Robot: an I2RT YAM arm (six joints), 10 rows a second.
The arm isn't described. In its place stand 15 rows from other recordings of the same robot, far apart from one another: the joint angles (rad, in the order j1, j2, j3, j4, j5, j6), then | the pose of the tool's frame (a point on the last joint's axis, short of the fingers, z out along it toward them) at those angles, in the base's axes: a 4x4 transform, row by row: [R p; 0 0 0 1], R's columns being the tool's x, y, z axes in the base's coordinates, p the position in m.
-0.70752, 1.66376, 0.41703, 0.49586, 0.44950, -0.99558 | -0.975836 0.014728 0.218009 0.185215; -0.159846 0.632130 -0.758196 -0.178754; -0.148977 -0.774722 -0.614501 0.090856; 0 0 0 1
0.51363, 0.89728, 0.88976, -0.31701, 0.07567, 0.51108 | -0.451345 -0.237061 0.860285 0.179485; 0.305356 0.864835 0.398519 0.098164; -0.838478 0.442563 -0.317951 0.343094; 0 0 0 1
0.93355, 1.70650, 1.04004, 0.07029, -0.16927, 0.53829 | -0.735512 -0.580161 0.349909 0.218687; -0.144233 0.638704 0.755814 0.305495; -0.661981 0.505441 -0.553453 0.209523; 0 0 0 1
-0.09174, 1.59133, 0.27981, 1.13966, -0.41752, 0.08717 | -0.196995 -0.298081 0.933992 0.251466; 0.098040 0.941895 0.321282 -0.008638; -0.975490 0.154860 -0.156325 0.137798; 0 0 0 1
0.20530, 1.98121, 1.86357, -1.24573, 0.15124, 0.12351 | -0.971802 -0.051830 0.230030 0.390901; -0.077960 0.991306 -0.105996 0.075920; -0.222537 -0.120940 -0.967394 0.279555; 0 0 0 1
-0.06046, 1.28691, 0.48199, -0.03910, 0.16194, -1.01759 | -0.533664 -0.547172 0.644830 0.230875; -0.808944 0.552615 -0.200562 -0.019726; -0.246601 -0.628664 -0.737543 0.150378; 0 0 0 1
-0.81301, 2.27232, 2.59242, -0.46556, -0.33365, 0.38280 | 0.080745 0.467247 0.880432 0.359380; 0.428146 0.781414 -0.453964 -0.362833; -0.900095 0.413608 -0.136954 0.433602; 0 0 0 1
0.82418, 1.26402, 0.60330, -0.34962, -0.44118, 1.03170 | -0.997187 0.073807 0.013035 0.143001; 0.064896 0.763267 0.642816 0.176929; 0.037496 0.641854 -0.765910 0.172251; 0 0 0 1
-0.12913, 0.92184, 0.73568, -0.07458, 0.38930, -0.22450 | -0.356713 0.413767 0.837587 0.212107; -0.161371 0.855802 -0.491490 -0.041167; -0.920171 -0.310483 -0.238506 0.309884; 0 0 0 1
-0.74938, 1.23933, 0.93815, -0.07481, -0.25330, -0.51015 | -0.473281 0.295290 0.829945 0.216005; -0.205344 0.879208 -0.429916 -0.188794; -0.856644 -0.373895 -0.355477 0.307925; 0 0 0 1
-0.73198, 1.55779, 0.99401, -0.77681, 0.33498, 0.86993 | 0.058018 0.996546 -0.059421 0.200658; 0.918229 -0.076627 -0.388567 -0.196023; -0.391778 -0.032019 -0.919503 0.192488; 0 0 0 1
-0.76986, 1.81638, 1.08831, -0.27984, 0.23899, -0.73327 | -0.964491 0.163415 0.207494 0.256163; 0.029302 0.846968 -0.530836 -0.260061; -0.262487 -0.505906 -0.821681 0.159503; 0 0 0 1
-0.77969, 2.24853, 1.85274, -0.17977, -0.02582, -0.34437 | -0.596423 0.516386 0.614512 0.375170; 0.115069 0.812683 -0.571232 -0.369618; -0.794379 -0.269984 -0.544123 0.220412; 0 0 0 1
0.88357, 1.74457, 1.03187, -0.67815, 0.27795, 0.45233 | -0.872652 -0.367769 0.321286 0.203970; -0.400822 0.915237 -0.041028 0.233140; -0.278964 -0.164581 -0.946093 0.152236; 0 0 0 1
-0.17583, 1.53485, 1.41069, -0.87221, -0.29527, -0.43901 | -0.753144 -0.340753 0.562727 0.316652; -0.279210 0.940101 0.195578 -0.045736; -0.595664 -0.009820 -0.803173 0.315812; 0 0 0 1
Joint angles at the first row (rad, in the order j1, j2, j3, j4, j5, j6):
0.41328, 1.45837, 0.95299, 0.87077, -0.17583, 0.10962
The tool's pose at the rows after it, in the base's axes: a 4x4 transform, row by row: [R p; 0 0 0 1], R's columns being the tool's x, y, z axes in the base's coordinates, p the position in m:
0.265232 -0.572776 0.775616 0.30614; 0.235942 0.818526 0.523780 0.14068; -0.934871 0.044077 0.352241 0.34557; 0 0 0 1
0.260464 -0.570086 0.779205 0.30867; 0.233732 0.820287 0.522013 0.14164; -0.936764 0.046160 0.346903 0.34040; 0 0 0 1
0.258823 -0.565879 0.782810 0.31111; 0.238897 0.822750 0.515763 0.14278; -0.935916 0.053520 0.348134 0.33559; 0 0 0 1
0.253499 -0.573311 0.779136 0.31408; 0.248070 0.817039 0.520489 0.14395; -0.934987 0.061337 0.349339 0.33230; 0 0 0 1
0.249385 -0.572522 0.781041 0.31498; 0.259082 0.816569 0.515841 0.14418; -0.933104 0.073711 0.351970 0.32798; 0 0 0 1
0.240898 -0.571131 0.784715 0.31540; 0.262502 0.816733 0.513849 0.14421; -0.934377 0.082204 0.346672 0.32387; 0 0 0 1
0.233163 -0.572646 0.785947 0.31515; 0.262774 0.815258 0.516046 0.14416; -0.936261 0.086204 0.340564 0.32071; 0 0 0 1
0.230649 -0.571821 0.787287 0.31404; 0.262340 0.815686 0.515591 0.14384; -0.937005 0.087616 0.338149 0.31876; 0 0 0 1
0.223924 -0.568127 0.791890 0.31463; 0.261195 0.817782 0.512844 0.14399; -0.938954 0.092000 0.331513 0.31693; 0 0 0 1
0.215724 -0.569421 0.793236 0.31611; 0.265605 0.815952 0.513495 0.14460; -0.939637 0.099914 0.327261 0.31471; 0 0 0 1
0.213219 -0.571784 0.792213 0.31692; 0.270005 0.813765 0.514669 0.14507; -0.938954 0.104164 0.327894 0.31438; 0 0 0 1
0.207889 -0.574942 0.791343 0.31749; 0.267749 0.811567 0.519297 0.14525; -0.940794 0.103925 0.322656 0.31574; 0 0 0 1
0.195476 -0.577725 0.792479 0.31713; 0.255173 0.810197 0.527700 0.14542; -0.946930 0.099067 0.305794 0.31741; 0 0 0 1
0.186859 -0.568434 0.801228 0.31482; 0.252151 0.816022 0.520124 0.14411; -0.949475 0.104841 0.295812 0.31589; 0 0 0 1
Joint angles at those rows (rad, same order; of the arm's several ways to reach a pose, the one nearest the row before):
0.41294, 1.46642, 0.94720, 0.88465, -0.16930, 0.11149
0.41286, 1.48136, 0.94167, 0.89913, -0.16628, 0.11135
0.41389, 1.49799, 0.93637, 0.92189, -0.15804, 0.11634
0.41284, 1.51533, 0.93802, 0.93931, -0.16491, 0.12760
0.41293, 1.52555, 0.92832, 0.96176, -0.15974, 0.13945
0.41285, 1.53130, 0.91890, 0.97100, -0.15647, 0.14609
0.41285, 1.53322, 0.91011, 0.97520, -0.15800, 0.14956
0.41345, 1.53103, 0.90084, 0.97959, -0.15648, 0.14995
0.41363, 1.53392, 0.89898, 0.97695, -0.15189, 0.15148
0.41351, 1.54227, 0.89949, 0.98024, -0.15206, 0.15903
0.41367, 1.54664, 0.90197, 0.98287, -0.15341, 0.16418
0.41295, 1.54516, 0.90880, 0.96924, -0.15874, 0.16462
0.41308, 1.53645, 0.91541, 0.93629, -0.16594, 0.15806
0.41340, 1.52521, 0.90306, 0.92622, -0.15505, 0.15840

